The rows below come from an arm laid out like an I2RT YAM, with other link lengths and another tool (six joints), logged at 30 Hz.
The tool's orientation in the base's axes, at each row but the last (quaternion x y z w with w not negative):
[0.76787, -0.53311, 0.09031, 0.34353]
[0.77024, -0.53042, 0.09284, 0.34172]
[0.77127, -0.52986, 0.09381, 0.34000]
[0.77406, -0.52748, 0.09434, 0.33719]
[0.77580, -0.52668, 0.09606, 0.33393]
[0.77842, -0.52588, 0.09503, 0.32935]
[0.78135, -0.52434, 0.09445, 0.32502]
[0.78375, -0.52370, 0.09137, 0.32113]
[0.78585, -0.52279, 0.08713, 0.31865]
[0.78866, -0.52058, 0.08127, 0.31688]
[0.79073, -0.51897, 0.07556, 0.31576]
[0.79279, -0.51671, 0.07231, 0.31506]
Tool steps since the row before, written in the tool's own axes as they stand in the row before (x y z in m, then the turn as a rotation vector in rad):
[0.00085, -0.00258, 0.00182, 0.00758, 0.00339, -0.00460]
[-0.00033, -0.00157, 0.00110, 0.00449, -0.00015, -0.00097]
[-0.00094, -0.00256, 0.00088, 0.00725, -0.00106, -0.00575]
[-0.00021, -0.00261, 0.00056, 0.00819, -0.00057, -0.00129]
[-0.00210, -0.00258, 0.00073, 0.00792, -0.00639, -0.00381]
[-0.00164, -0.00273, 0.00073, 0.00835, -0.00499, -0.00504]
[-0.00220, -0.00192, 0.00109, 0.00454, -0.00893, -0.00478]
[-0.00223, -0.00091, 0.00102, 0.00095, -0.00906, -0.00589]
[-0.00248, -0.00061, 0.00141, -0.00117, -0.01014, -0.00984]
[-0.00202, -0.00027, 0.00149, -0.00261, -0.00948, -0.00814]
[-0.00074, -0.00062, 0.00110, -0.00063, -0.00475, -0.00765]
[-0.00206, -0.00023, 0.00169, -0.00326, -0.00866, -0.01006]
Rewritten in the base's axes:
[0.00221, -0.00127, -0.00204, 0.00121, -0.00353, 0.00873]
[0.00100, -0.00012, -0.00166, 0.00223, -0.00275, 0.00293]
[0.00167, 0.00069, -0.00222, 0.00523, -0.00166, 0.00753]
[0.00209, 0.00037, -0.00163, 0.00426, -0.00524, 0.00484]
[0.00123, 0.00170, -0.00268, 0.00978, -0.00218, 0.00419]
[0.00156, 0.00142, -0.00250, 0.00898, -0.00208, 0.00592]
[0.00053, 0.00146, -0.00270, 0.01075, 0.00159, 0.00225]
[-0.00037, 0.00131, -0.00223, 0.00952, 0.00503, 0.00134]
[-0.00083, 0.00122, -0.00252, 0.01031, 0.00926, 0.00299]
[-0.00096, 0.00075, -0.00221, 0.00875, 0.00920, 0.00127]
[-0.00002, 0.00010, -0.00146, 0.00543, 0.00615, 0.00376]
[-0.00110, 0.00068, -0.00234, 0.00813, 0.01062, 0.00284]

